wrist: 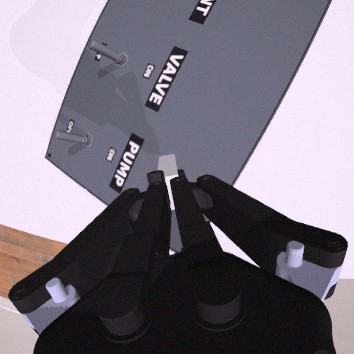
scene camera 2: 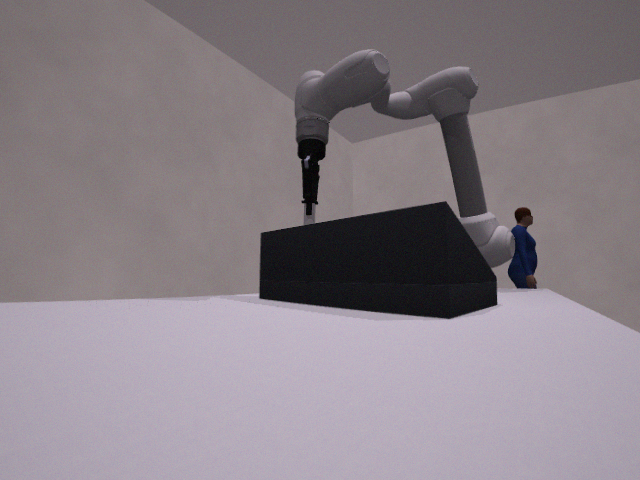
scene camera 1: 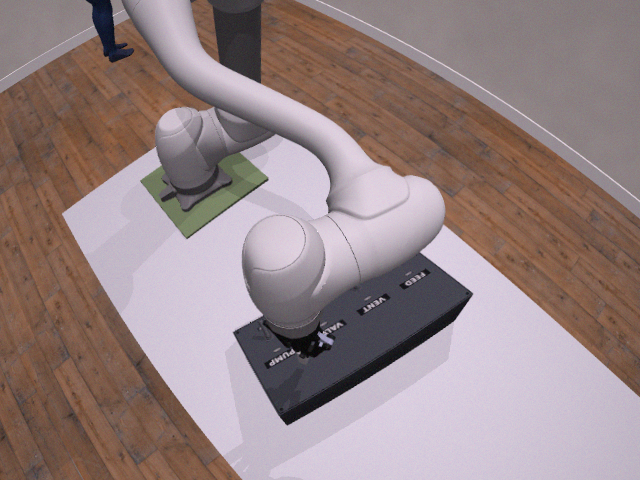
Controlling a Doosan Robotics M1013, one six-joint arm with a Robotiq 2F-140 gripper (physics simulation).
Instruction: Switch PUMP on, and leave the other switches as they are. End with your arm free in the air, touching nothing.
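Frame: origin at the arm's base, x ahead, y down, z left, level; metres.
Seen in the pictures: gripper, fingertip midpoint: (wrist: 168, 167) (scene camera 1: 305, 357); arm's base at its link origin: (scene camera 1: 196, 180).
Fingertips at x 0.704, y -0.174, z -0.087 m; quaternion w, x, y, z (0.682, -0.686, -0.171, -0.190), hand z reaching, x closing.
Offsets run from my fingertips to a thing's top centre. "pt": to the spot under its first point. Level surfaces: height alone.
The dark switch panel (scene camera 1: 382, 335) (scene camera 2: 361, 253) (wrist: 240, 75) has a sloping top. The PUMP switch @(dx -0.130, dy +0.053, dz -0.021 m) (scene camera 1: 265, 330) (wrist: 74, 136) is a grey lever; in the wrist view it leans onto its OFF label, away from its ON label @(pt dx -0.070, dy +0.072, dz -0.026 m) (wrist: 111, 153). The VALVE switch @(dx -0.116, dy +0.053, dz +0.098 m) (wrist: 108, 52) also leans to its OFF side. The VENT and FEED levers are hidden. My gripper (scene camera 1: 306, 356) (scene camera 2: 309, 212) (wrist: 168, 167) is shut and empty, pointing down low over the panel beside the PUMP nameplate @(pt dx -0.046, dy +0.060, dz -0.038 m) (scene camera 1: 279, 359) (wrist: 126, 162), apart from the lever. Scene camera 2 hides its lowest tips behind the panel's edge.
The panel stands on a white table @(dy +0.183 m) (scene camera 1: 516, 392) (scene camera 2: 310, 392). The VALVE nameplate @(pt dx -0.032, dy +0.061, dz +0.087 m) (wrist: 166, 79), VENT nameplate @(pt dx -0.020, dy +0.061, dz +0.206 m) (scene camera 1: 373, 304) and FEED nameplate @(pt dx -0.005, dy +0.061, dz +0.324 m) (scene camera 1: 414, 279) run along it. My arm passes above the VENT side. The arm's base stands on a green plate (scene camera 1: 193, 224). A person (scene camera 2: 524, 253) stands behind.
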